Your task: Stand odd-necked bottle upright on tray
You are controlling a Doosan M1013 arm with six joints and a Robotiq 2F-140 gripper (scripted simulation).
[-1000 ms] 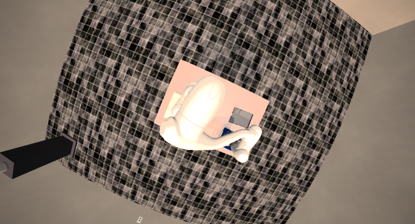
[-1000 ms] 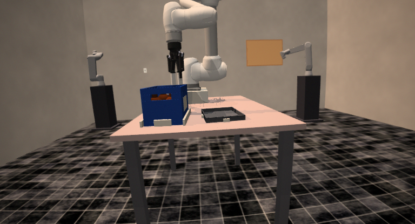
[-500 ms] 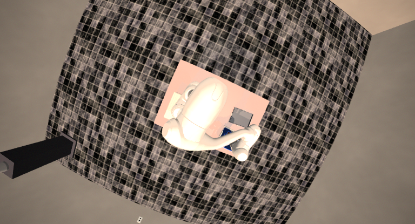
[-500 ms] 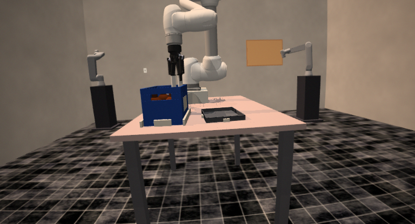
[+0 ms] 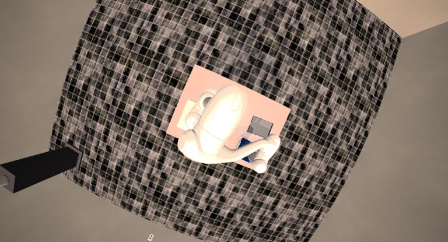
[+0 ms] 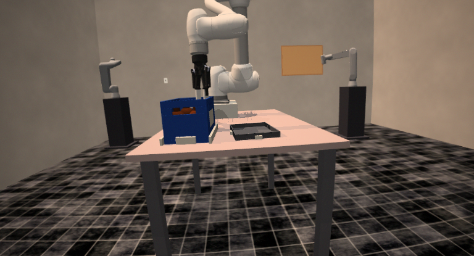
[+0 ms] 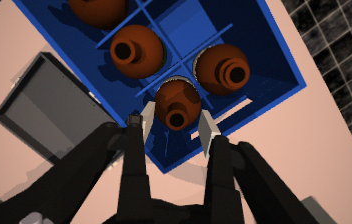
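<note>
Now: the bottle 90 mm below my hand. Round my hand: dark tray (240 mm to the left, 170 mm below, 80 mm ahead); blue crate (90 mm below, 90 mm ahead, 40 mm to the right).
</note>
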